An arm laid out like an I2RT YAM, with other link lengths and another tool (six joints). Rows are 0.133 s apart.
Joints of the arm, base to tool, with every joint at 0 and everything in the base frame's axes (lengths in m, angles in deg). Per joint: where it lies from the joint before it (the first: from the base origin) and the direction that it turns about. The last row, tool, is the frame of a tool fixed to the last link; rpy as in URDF.
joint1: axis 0 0 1 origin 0 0 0.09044
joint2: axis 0 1 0 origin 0.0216 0.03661 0.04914
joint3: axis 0 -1 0 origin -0.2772 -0.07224 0
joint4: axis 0 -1 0 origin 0.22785 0.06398 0.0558
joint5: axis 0 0 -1 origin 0.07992 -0.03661 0.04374
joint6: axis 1 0 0 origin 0.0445 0 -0.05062
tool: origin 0.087 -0.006 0.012 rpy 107.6 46.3 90
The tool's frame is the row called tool.
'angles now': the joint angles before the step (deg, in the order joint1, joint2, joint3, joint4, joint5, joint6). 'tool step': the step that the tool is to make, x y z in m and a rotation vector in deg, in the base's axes. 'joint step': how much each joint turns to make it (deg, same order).
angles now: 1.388, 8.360, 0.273, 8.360, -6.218, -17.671
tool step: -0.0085, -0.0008, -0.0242, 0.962, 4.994, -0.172
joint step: -0.048, -7.990, -0.001, -12.842, 0.084, 1.091
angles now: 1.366, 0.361, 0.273, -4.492, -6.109, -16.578
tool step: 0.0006, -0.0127, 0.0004, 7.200, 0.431, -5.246
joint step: -0.294, -0.193, 0.036, 0.012, 4.384, 7.586
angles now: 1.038, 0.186, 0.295, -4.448, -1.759, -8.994
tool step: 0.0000, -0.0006, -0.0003, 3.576, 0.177, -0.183
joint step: -0.013, -0.016, -0.002, -0.013, -0.101, 3.583
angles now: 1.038, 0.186, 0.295, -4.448, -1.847, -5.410
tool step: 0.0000, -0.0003, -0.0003, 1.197, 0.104, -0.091
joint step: -0.044, 0.000, -0.009, -0.035, -0.044, 1.199
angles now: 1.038, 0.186, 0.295, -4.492, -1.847, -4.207
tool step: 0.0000, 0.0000, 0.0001, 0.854, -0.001, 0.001
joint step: 0.036, -0.009, 0.005, 0.030, -0.030, 0.854
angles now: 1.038, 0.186, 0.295, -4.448, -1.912, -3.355
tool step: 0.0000, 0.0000, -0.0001, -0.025, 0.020, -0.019
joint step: 0.048, -0.007, -0.005, -0.024, 0.069, -0.019
